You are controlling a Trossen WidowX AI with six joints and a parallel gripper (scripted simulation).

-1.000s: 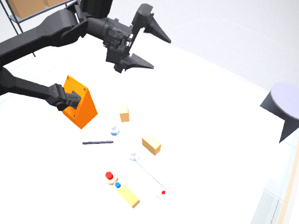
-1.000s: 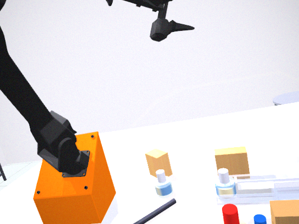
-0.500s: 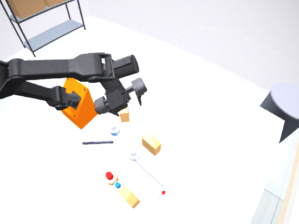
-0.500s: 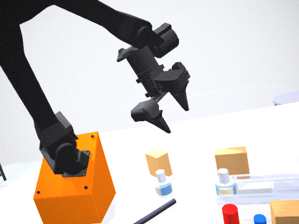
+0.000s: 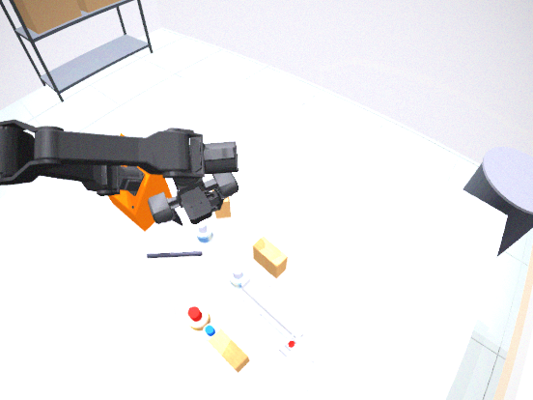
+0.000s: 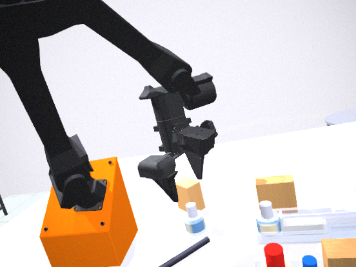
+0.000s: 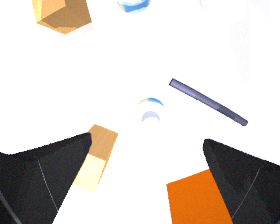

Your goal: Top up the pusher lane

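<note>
Now: gripper tip 90 mm to the left of the dark rod, 90 mm above it and 20 mm past it.
</note>
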